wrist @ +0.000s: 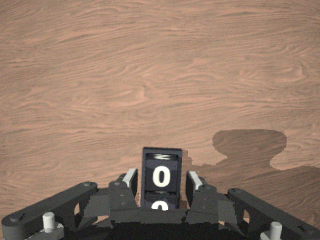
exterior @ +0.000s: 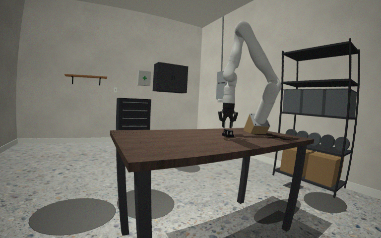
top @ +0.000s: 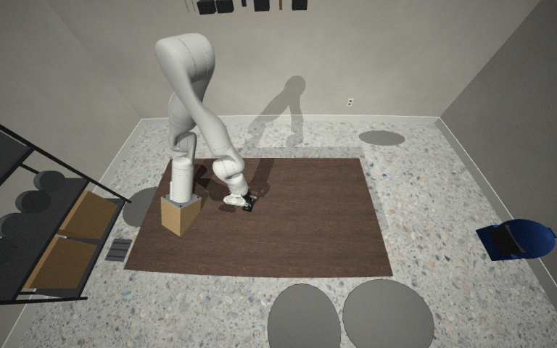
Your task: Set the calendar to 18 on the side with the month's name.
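Right now the black calendar tray is 20 mm to the left of my hand and 60 mm below it.
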